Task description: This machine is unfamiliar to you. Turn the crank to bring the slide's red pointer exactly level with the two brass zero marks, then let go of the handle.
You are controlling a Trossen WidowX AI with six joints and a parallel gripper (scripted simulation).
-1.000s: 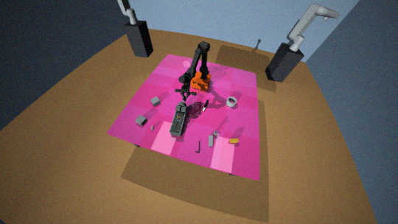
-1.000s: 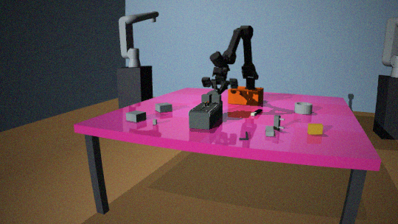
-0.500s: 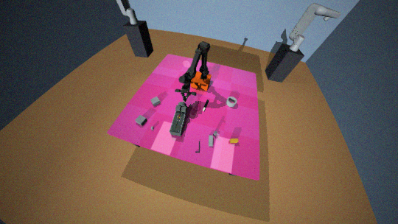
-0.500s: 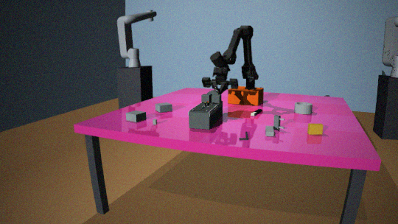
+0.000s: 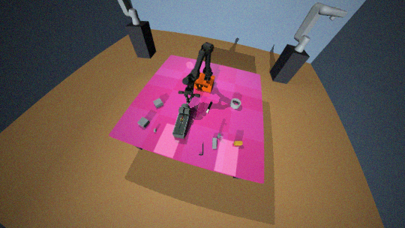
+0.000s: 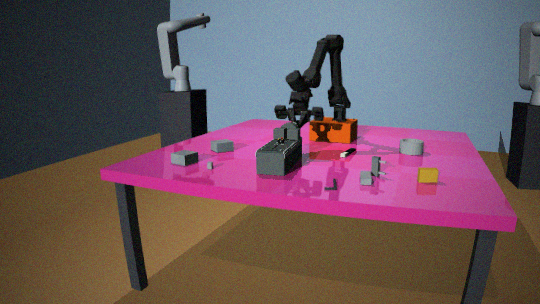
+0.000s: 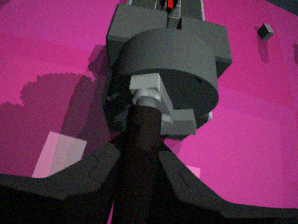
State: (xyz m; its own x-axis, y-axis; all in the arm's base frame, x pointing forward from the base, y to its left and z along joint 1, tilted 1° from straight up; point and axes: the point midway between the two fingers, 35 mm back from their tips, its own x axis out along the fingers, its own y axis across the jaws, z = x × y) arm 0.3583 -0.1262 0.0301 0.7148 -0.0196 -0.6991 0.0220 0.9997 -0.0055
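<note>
Right now my gripper tip is 140 mm short of the red pointer, 10 mm to the left of it and 10 mm above it. From my gripper tip the other things lie so: small cube (270 mm ahead, 230 mm to the right, 80 mm below); then black-and-white stick (50 mm behind, 190 mm to the left, 90 mm below); then dark crank handle (20 mm behind, 30 mm above).
</note>
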